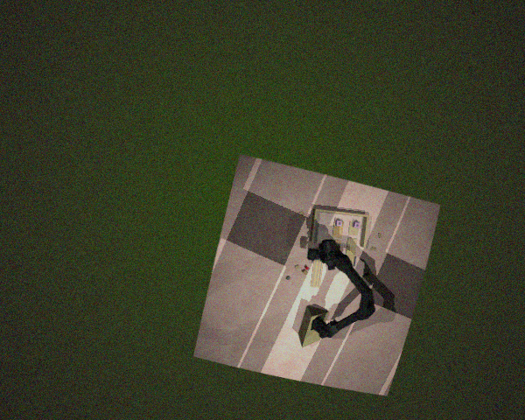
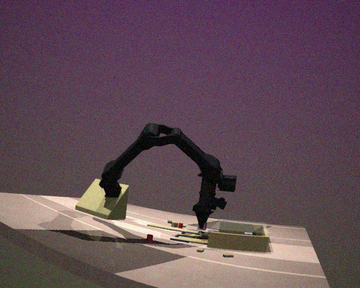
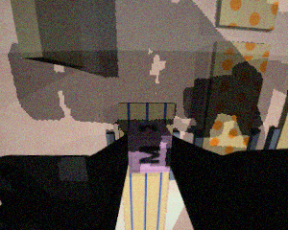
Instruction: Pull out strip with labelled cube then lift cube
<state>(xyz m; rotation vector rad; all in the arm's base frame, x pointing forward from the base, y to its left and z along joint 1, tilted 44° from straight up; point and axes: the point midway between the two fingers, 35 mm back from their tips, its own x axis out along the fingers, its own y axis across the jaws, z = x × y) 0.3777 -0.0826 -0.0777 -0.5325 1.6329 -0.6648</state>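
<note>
Now: gripper tip 13 cm past the small tan block, 8 cm to the right of it and 1 cm above it.
</note>
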